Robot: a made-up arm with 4 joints. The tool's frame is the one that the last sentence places. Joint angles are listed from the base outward.
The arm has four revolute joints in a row. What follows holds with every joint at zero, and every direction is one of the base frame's.
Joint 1 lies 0.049 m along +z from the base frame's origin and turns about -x.
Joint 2 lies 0.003 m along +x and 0.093 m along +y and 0.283 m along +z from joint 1 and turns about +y.
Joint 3 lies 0.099 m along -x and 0.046 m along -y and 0.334 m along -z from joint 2 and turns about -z.
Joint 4 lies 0.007 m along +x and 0.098 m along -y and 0.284 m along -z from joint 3 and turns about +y.
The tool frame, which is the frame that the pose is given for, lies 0.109 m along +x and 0.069 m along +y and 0.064 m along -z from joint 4; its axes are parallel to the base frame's.
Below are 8 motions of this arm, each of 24 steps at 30 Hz.
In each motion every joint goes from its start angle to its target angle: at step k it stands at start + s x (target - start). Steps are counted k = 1, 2, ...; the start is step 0. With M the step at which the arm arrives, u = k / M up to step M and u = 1 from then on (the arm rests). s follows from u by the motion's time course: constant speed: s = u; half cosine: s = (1 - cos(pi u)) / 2; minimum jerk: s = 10 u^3 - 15 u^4 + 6 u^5.
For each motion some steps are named. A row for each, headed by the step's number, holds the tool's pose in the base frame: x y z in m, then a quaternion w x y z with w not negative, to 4 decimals.
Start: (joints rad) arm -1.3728 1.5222 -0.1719 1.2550
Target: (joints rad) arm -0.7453 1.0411 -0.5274 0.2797
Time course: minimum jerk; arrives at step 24
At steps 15, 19, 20, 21, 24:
15: -0.6798 0.0095 0.1026 0.5419 0.3409 0.5744 0.5101
19: -0.6286 0.0822 0.0576 0.6458 0.3640 0.4921 0.4563
20: -0.6207 0.0906 0.0509 0.6591 0.3659 0.4794 0.4493
21: -0.6154 0.0960 0.0463 0.6678 0.3670 0.4707 0.4447
24: -0.6109 0.1003 0.0424 0.6749 0.3678 0.4635 0.4410

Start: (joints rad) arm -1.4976 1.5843 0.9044 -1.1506
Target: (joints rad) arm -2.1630 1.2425 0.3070 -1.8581
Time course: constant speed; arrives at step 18
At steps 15, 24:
15: -0.4954 -0.1859 -0.0482 0.6677 0.7129 -0.1021 -0.1884
24: -0.4891 -0.1633 -0.0512 0.5776 0.7594 -0.1380 -0.2657

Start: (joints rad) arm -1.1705 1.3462 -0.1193 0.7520
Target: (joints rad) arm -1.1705 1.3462 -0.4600 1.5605
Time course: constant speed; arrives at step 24
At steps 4, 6, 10, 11, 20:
4: -0.7364 -0.1604 0.1419 0.3533 0.2582 0.6988 0.5658
6: -0.7391 -0.1673 0.1439 0.3276 0.2410 0.7016 0.5851
10: -0.7428 -0.1820 0.1468 0.2767 0.2034 0.7041 0.6216
11: -0.7433 -0.1857 0.1473 0.2641 0.1934 0.7040 0.6302
20: -0.7415 -0.2203 0.1470 0.1545 0.0928 0.6923 0.6988

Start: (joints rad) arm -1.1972 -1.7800 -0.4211 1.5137
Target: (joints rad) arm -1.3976 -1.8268 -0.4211 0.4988
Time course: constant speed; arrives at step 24
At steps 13, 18, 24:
13: 0.7434 -0.3653 0.1764 0.8338 0.3791 -0.3407 -0.2119
18: 0.7319 -0.3964 0.1780 0.7839 0.3694 -0.4241 -0.2629
24: 0.7111 -0.4310 0.1752 0.7130 0.3486 -0.5148 -0.3242

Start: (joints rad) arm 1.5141 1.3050 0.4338 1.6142
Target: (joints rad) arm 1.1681 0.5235 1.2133 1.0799
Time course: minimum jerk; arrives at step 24
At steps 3, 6, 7, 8, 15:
3: -0.7395 0.2463 0.0172 0.1100 -0.0560 0.5557 -0.8221
6: -0.7364 0.1916 0.0174 0.1560 -0.0849 0.5343 -0.8264
7: -0.7328 0.1613 0.0164 0.1817 -0.0997 0.5212 -0.8279
8: -0.7267 0.1258 0.0141 0.2120 -0.1159 0.5048 -0.8287
15: -0.5945 -0.1548 -0.0475 0.4614 -0.1941 0.3151 -0.8063

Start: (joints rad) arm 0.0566 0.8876 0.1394 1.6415
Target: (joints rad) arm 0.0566 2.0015 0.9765 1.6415
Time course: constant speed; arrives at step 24
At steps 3, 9, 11, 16, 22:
3: -0.7022 0.0374 0.1005 0.2336 0.0302 0.9612 -0.1433
9: -0.7384 0.0637 0.3031 0.0958 0.0349 0.9631 -0.2489
11: -0.7376 0.0725 0.3712 0.0501 0.0300 0.9571 -0.2838
16: -0.7080 0.0940 0.5371 0.0610 -0.0037 -0.9278 0.3681
22: -0.6248 0.1180 0.7183 0.1840 0.0532 -0.8676 0.4588

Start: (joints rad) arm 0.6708 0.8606 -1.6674 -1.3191
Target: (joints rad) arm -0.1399 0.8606 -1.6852 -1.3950
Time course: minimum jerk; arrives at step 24
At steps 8, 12, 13, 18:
8: -0.4485 0.1263 -0.0203 0.7952 0.4782 -0.0690 0.3664
12: -0.4472 0.1376 0.0129 0.7307 0.5738 -0.1190 0.3502
13: -0.4469 0.1391 0.0221 0.7114 0.5981 -0.1320 0.3447
18: -0.4455 0.1391 0.0600 0.6242 0.6903 -0.1823 0.3173

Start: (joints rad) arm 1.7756 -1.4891 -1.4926 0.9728
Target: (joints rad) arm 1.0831 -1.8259 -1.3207 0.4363
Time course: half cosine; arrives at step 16
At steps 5, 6, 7, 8, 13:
5: 0.7447 0.2072 -0.0355 0.0318 -0.9360 -0.0083 0.3505
6: 0.7453 0.2347 -0.0279 0.0609 -0.9254 -0.0364 0.3723
7: 0.7448 0.2643 -0.0162 0.0907 -0.9120 -0.0684 0.3942
8: 0.7430 0.2945 -0.0002 0.1198 -0.8960 -0.1032 0.4149
13: 0.7217 0.4048 0.1110 0.2190 -0.8090 -0.2643 0.4772

